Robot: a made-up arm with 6 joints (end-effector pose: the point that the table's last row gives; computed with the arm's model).
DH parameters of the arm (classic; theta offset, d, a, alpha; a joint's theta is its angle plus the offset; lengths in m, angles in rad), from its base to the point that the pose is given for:
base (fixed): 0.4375 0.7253 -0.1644 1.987
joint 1: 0 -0.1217 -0.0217 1.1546
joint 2: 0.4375 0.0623 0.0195 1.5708
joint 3: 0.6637 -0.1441 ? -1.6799
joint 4: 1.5 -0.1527 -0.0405 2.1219
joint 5: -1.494 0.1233 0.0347 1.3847
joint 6: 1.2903 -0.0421 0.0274 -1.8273
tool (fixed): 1.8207 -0.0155 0 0
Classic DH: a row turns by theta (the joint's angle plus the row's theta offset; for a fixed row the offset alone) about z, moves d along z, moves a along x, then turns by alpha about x.
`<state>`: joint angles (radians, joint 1 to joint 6).
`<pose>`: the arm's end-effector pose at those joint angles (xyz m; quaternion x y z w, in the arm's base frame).
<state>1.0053 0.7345 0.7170 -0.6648 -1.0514 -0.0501</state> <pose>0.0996 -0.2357 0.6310 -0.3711 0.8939 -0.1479 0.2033</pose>
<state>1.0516 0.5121 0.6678 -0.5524 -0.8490 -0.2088</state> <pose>0.1340 -0.2349 0.6923 -0.3730 0.8623 -0.2072 0.2728</pose>
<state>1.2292 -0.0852 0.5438 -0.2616 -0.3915 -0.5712</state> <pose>0.1739 -0.1886 0.8863 -0.3249 0.7457 -0.3685 0.4502</pose>
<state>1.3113 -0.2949 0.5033 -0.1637 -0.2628 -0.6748</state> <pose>0.1636 -0.1589 0.9577 -0.2941 0.6890 -0.4262 0.5071</pose>
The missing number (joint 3, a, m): 0.2465
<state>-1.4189 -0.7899 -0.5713 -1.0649 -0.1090 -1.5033</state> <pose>-0.1258 0.2837 0.5767 -0.5260 0.5116 0.5388 0.4138</pose>
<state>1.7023 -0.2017 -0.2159 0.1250 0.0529 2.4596</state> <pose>-0.1598 -0.3161 1.0067 0.6732 -0.6442 -0.3628 0.0124</pose>
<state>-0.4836 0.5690 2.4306 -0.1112 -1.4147 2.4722</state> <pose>-0.5980 0.0007 0.5988 -0.1835 0.7060 -0.1562 0.6660</pose>
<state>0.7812 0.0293 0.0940 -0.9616 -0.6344 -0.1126</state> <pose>0.0992 -0.1468 0.9276 -0.5841 0.6053 -0.3534 0.4093</pose>
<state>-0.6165 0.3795 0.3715 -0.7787 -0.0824 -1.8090</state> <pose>0.0316 -0.1695 0.5129 -0.4103 0.7690 -0.2719 0.4079</pose>
